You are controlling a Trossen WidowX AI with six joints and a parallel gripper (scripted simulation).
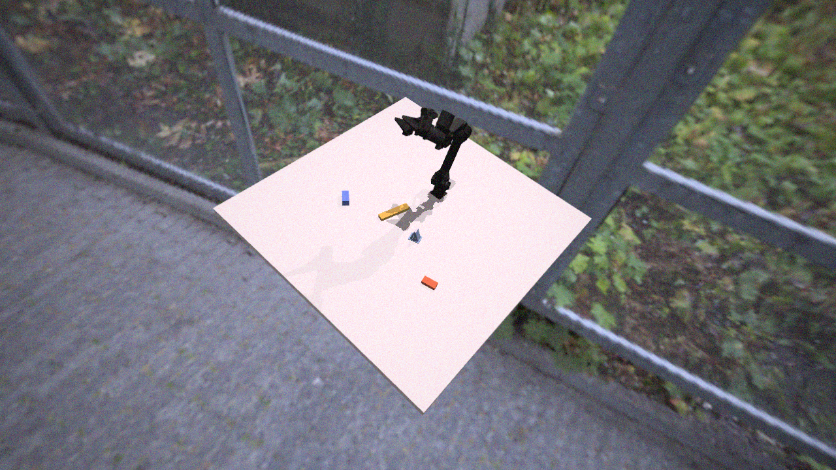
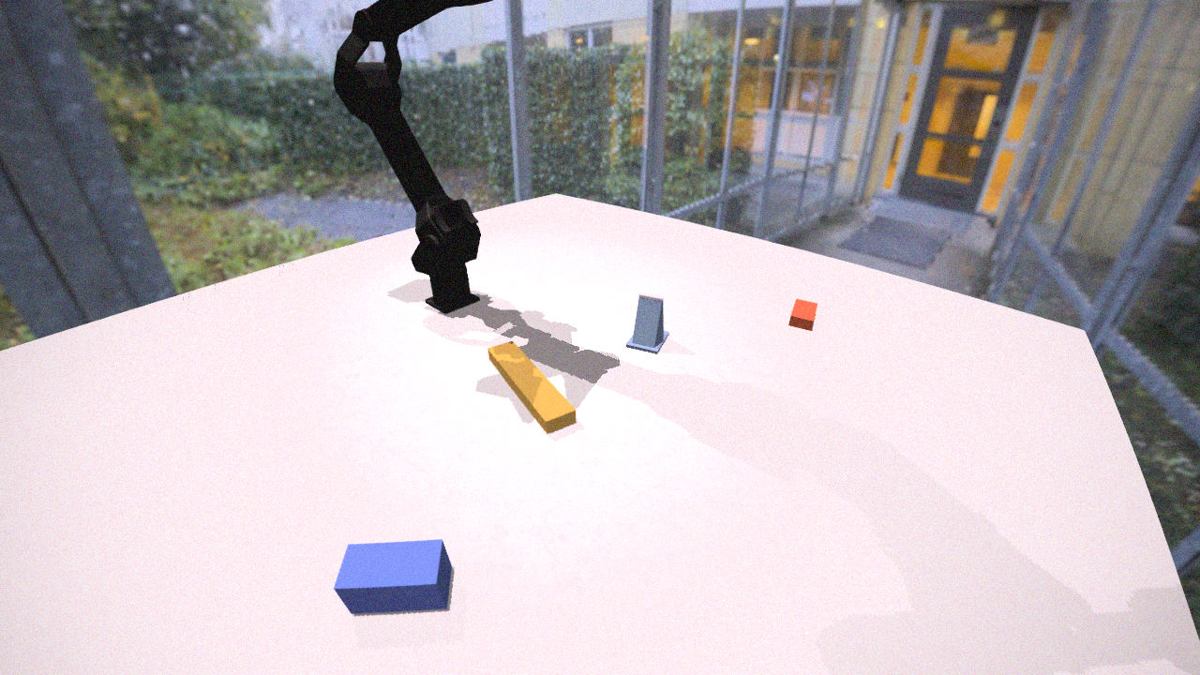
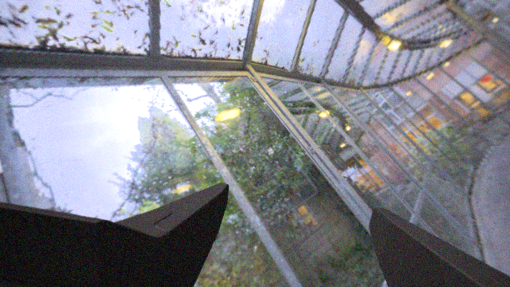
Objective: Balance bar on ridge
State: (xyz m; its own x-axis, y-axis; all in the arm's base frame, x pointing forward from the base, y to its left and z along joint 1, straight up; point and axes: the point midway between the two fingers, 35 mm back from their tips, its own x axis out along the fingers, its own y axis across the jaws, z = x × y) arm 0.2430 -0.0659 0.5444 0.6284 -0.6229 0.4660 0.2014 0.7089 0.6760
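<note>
Right now my gripper tip is 55 cm above the yellow bar and 2 cm to the right of it. Also, from my gripper tip: blue block: 54 cm below, 20 cm to the right, 11 cm ahead; then red block: 55 cm below, 40 cm to the left, 17 cm ahead.
</note>
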